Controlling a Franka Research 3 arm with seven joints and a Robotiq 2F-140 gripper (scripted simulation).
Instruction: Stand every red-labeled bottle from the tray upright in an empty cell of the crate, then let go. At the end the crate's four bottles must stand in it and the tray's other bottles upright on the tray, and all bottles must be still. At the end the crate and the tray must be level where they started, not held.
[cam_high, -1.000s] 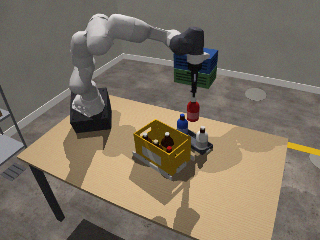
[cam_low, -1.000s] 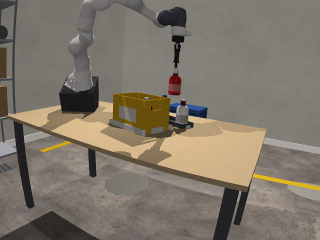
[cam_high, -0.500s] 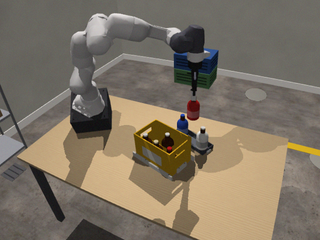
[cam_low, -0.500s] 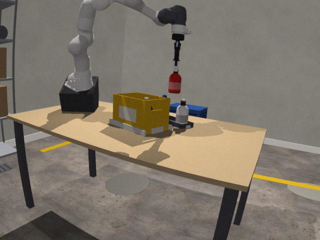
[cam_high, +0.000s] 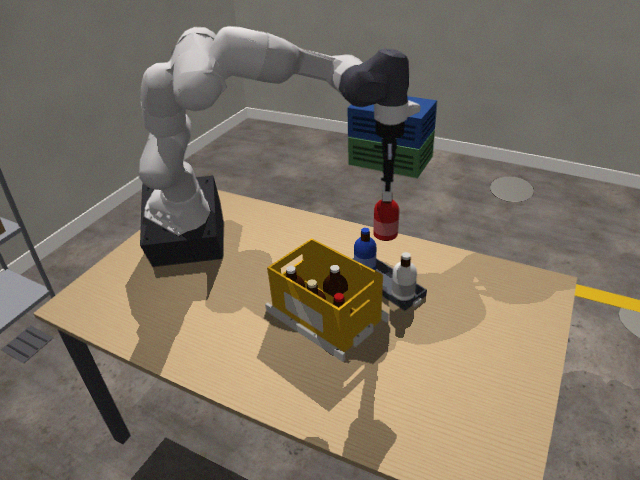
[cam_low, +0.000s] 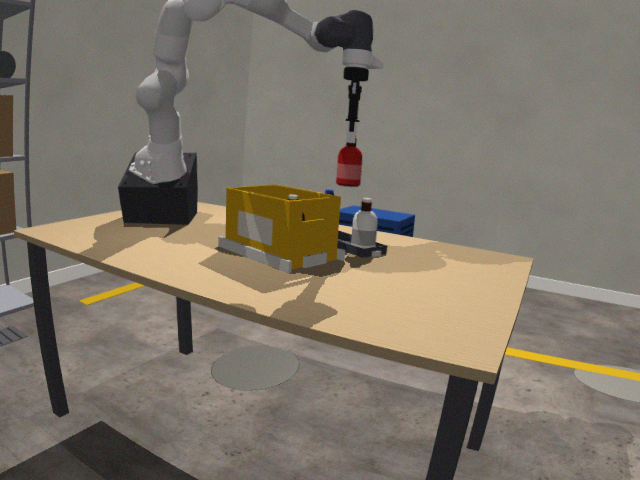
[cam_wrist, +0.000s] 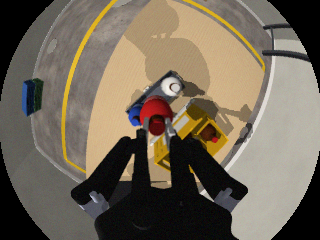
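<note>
Right now the red-labeled bottle is 8 cm below my hand. The rest, counted from my hand: blue-labeled bottle (7 cm behind, 5 cm to the left, 27 cm below); white-labeled bottle (7 cm ahead, 5 cm to the right, 27 cm below); yellow crate (14 cm behind, 19 cm to the right, 27 cm below).
</note>
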